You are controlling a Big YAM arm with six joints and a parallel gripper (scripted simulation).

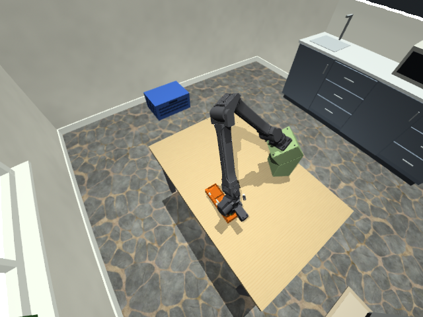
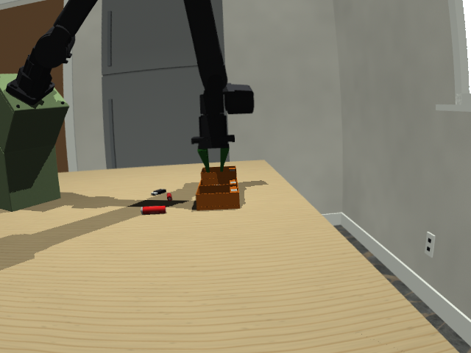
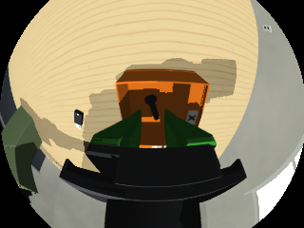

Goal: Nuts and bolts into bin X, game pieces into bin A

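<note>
My gripper is now 20 mm above the dark bolt. Also, from my hand: white domino (20 mm ahead, 90 mm to the right, 20 mm below); orange three-compartment bin tray (80 mm to the right, 10 mm below); white die (10 mm behind, 80 mm to the right, 20 mm below).
</note>
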